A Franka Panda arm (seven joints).
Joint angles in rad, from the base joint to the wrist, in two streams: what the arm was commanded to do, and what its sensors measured. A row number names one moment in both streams.
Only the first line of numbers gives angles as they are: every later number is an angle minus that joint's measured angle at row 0.
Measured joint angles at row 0:
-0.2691, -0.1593, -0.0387, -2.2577, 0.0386, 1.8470, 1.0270
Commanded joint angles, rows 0 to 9:
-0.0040, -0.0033, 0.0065, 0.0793, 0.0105, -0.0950, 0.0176
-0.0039, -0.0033, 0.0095, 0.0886, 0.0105, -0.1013, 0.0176
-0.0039, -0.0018, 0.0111, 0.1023, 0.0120, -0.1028, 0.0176
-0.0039, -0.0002, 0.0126, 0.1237, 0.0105, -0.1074, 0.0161
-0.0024, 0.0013, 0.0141, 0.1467, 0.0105, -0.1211, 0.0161
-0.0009, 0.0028, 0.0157, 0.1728, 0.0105, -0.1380, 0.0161
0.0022, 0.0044, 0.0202, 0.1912, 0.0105, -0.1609, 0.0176
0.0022, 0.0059, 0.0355, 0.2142, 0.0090, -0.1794, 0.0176
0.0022, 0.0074, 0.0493, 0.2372, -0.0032, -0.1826, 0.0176
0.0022, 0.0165, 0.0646, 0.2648, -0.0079, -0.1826, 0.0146
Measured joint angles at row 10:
0.0034, -0.0020, 0.0217, 0.1829, 0.0008, -0.1434, 0.0000
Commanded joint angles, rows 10 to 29:
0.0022, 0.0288, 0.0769, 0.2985, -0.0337, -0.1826, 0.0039
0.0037, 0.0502, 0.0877, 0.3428, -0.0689, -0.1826, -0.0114
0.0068, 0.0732, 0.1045, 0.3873, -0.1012, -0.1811, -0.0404
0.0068, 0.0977, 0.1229, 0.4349, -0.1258, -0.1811, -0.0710
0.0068, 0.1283, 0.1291, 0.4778, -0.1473, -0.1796, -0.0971
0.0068, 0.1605, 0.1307, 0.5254, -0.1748, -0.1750, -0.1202
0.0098, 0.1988, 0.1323, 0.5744, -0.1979, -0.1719, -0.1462
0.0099, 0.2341, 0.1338, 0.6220, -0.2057, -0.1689, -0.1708
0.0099, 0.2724, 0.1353, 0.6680, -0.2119, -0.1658, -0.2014
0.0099, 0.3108, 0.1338, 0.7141, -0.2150, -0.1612, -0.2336
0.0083, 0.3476, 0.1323, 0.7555, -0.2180, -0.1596, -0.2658
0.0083, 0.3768, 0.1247, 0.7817, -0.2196, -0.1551, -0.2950
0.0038, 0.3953, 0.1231, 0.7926, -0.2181, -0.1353, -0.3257
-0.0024, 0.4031, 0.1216, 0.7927, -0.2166, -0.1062, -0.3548
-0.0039, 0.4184, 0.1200, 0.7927, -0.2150, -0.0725, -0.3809
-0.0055, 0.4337, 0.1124, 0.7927, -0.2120, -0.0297, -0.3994
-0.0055, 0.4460, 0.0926, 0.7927, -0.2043, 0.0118, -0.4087
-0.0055, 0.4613, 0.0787, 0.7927, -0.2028, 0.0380, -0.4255
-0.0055, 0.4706, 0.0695, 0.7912, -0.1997, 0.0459, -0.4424
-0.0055, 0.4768, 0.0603, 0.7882, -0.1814, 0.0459, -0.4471
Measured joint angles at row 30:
-0.0029, 0.4458, 0.0838, 0.7654, -0.2004, 0.0259, -0.4034
